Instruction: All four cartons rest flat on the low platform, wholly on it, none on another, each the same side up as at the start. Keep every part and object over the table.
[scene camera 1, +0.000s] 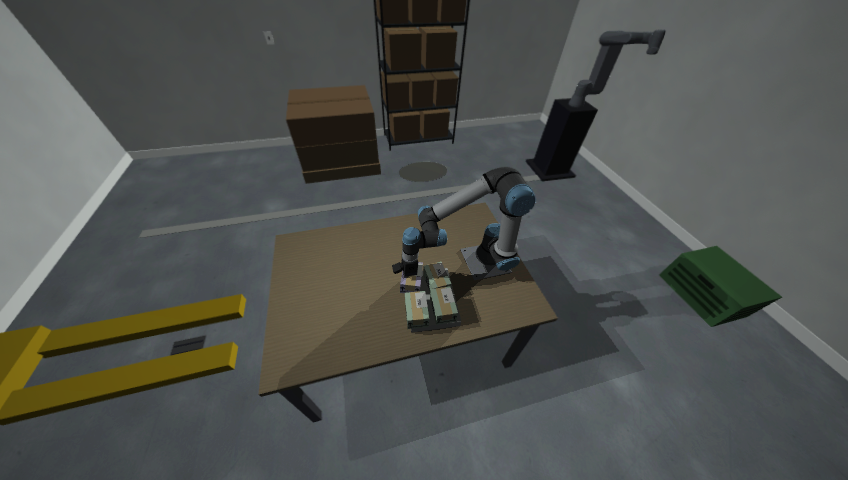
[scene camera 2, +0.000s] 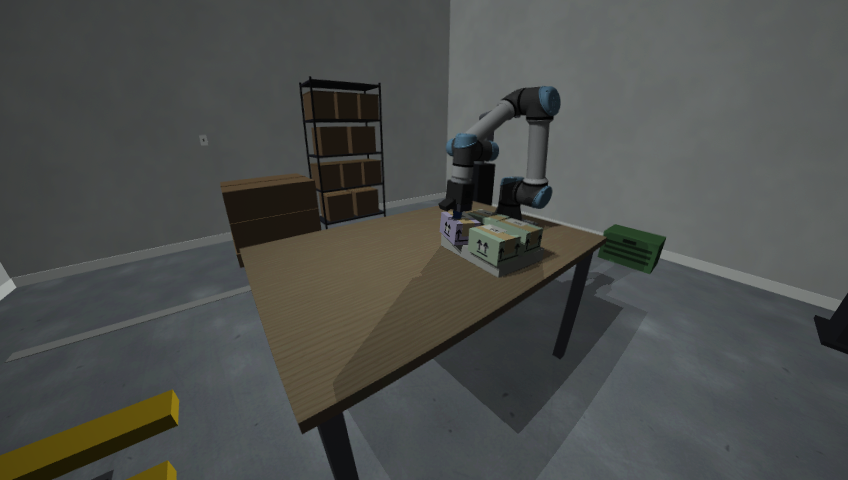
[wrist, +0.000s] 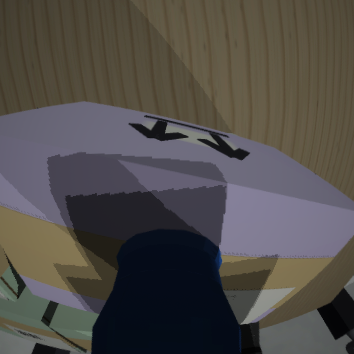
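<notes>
My suction gripper (scene camera 1: 410, 275) (scene camera 2: 457, 215) (wrist: 170, 240) is on the top of the purple carton (scene camera 1: 410, 284) (scene camera 2: 452, 228) (wrist: 290, 220) and holds it upright at the back left of the low grey platform (scene camera 2: 480, 262). Whether its base touches the platform cannot be told. One green carton (scene camera 1: 416, 310) (scene camera 2: 491, 245) sits at the front left of the platform, another green carton (scene camera 1: 444, 305) (scene camera 2: 531, 239) at the front right. A third green carton (scene camera 1: 438, 273) sits at the back right, in shadow and partly hidden in scene camera 2.
The platform stands on the wooden table (scene camera 1: 333, 285) (scene camera 2: 357, 285), near its front edge. The arm's base plate (scene camera 1: 473, 261) is right of the cartons. Yellow forks (scene camera 1: 142, 321), a green crate (scene camera 1: 723, 285) (scene camera 2: 630, 246) and a stack of brown boxes (scene camera 1: 333, 133) (scene camera 2: 270, 208) stand off the table.
</notes>
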